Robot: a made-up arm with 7 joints.
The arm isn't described. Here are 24 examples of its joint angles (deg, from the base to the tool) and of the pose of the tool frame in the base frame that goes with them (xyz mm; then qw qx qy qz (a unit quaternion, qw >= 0)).
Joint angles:
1: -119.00 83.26 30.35 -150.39 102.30 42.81 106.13
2: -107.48 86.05 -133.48 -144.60 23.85 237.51 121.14
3: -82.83 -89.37 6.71 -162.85 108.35 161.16 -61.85
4: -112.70 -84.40 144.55 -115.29 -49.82 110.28 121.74
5: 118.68 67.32 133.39 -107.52 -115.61 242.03 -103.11
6: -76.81 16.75 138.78 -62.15 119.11 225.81 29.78
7: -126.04 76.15 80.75 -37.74 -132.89 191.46 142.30
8: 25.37 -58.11 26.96 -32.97 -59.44 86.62 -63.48
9: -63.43 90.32 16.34 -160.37 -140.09 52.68 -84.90
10: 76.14 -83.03 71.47 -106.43 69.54 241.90 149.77
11: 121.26 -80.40 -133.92 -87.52 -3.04 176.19 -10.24
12: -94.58 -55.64 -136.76 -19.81 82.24 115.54 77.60
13: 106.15 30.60 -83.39 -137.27 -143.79 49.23 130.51
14: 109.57 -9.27 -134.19 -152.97 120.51 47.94 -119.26
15: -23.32 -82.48 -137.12 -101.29 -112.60 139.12 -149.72
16: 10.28 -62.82 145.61 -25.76 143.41 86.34 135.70
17: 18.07 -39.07 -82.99 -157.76 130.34 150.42 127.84
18: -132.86 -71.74 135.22 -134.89 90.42 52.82 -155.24
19: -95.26 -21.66 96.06 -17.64 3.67 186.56 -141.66
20: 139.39 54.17 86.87 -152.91 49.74 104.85 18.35
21: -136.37 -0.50 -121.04 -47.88 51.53 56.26 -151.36
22: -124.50 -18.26 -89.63 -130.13 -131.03 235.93 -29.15
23: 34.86 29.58 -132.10 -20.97 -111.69 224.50 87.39
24: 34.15 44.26 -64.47 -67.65 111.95 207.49 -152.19
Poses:
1: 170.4 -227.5 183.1 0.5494 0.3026 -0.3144 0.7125
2: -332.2 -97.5 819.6 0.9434 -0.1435 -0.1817 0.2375
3: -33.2 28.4 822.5 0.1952 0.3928 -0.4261 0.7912
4: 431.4 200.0 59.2 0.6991 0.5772 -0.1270 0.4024
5: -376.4 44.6 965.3 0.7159 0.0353 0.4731 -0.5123
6: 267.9 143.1 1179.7 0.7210 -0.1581 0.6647 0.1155
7: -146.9 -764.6 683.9 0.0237 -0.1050 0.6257 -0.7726
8: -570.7 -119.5 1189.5 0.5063 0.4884 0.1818 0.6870
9: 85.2 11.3 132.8 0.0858 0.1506 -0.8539 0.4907
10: -507.9 -271.6 736.9 0.5431 -0.1106 -0.0631 0.8300
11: 645.3 -348.8 261.6 0.2748 -0.8615 0.3207 -0.2818
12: -47.6 814.2 863.2 0.2134 -0.4701 -0.0422 0.8554
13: 463.6 251.1 639.2 0.4477 -0.0039 0.0464 0.8930
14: 404.1 -144.5 533.6 0.6644 -0.2895 -0.0450 -0.6875
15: -563.3 -216.1 185.8 0.0642 -0.8549 -0.5037 0.1064
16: -871.5 -18.2 721.4 0.7558 0.4949 0.2511 -0.3475
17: 75.1 -320.9 532.3 0.3202 0.7690 0.1801 0.5232
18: 417.6 -21.9 192.9 0.6385 -0.6171 -0.4186 -0.1902
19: 120.4 296.9 1269.3 0.9158 -0.1304 0.1714 0.3389
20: -316.6 -278.6 507.8 0.7505 -0.0668 0.5808 -0.3083
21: -117.6 406.9 1262.4 0.2891 0.7522 -0.5565 -0.2022
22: -314.2 269.5 751.8 0.4461 0.8337 -0.2753 -0.1736
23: 336.4 26.0 1204.2 0.7619 0.4309 0.3195 0.3630
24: 656.2 -55.5 848.2 0.6712 0.6388 0.1637 0.3387
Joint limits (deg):
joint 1: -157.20..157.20
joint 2: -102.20..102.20
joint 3: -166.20..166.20
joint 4: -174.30..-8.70
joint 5: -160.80..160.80
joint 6: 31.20..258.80
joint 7: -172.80..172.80
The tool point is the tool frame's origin. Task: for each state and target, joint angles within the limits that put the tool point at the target. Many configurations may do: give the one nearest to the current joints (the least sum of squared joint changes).
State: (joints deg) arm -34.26 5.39 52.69 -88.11 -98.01 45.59 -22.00
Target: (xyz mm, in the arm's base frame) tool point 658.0 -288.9 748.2
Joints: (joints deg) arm -48.83 26.28 37.64 -89.90 -97.94 45.73 -22.00
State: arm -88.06 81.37 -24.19 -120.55 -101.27 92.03 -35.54
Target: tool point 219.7 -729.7 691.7
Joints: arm -65.44 29.45 -10.65 -85.45 -101.00 92.76 -35.54
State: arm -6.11 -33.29 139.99 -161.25 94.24 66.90 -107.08
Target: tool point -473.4 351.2 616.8
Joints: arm -2.38 -15.31 140.15 -123.60 96.70 66.36 -107.08
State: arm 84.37 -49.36 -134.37 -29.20 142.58 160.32 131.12
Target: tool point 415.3 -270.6 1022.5
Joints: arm 94.92 -1.00 -123.05 -76.61 150.76 187.25 131.12
